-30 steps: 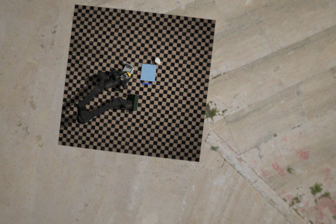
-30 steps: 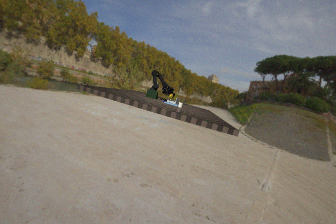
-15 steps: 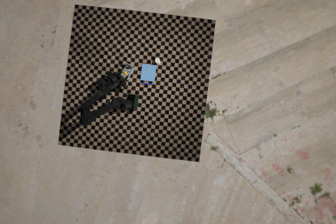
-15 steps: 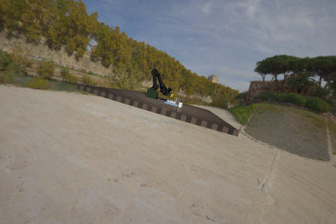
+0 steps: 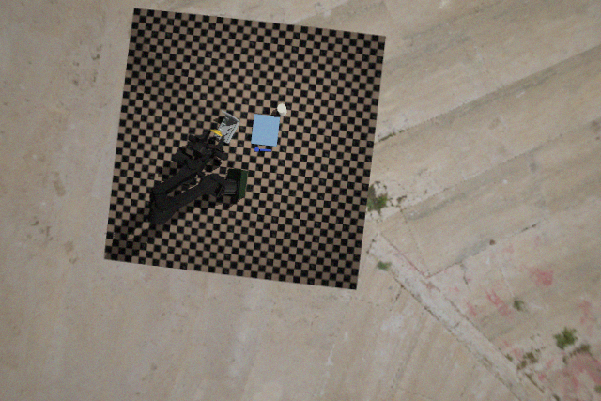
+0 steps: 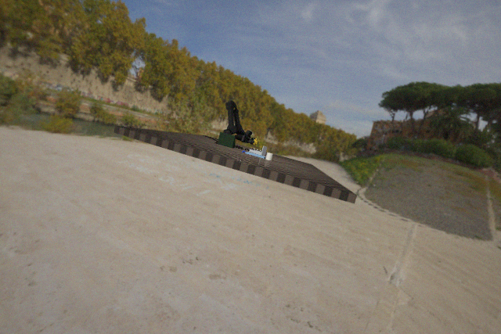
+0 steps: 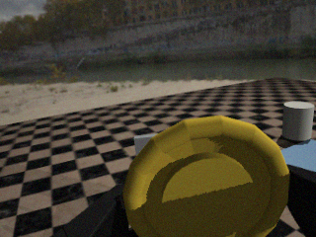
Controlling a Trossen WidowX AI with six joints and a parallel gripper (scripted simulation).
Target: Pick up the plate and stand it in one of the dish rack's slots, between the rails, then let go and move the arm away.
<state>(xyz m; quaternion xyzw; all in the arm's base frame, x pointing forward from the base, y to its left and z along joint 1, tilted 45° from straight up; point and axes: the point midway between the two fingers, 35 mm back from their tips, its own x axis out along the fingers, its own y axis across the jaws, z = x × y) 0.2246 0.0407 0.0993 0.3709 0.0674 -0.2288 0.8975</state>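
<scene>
My gripper tip is 7 cm above the grey dish rack, 3 cm short of it and 2 cm to the left of it. From my gripper tip the other things lie so: yellow plate 1 cm behind; light blue mat 21 cm to the right, 9 cm below, 3 cm ahead; blue spoon 19 cm to the right, 9 cm below, 7 cm behind.
</scene>
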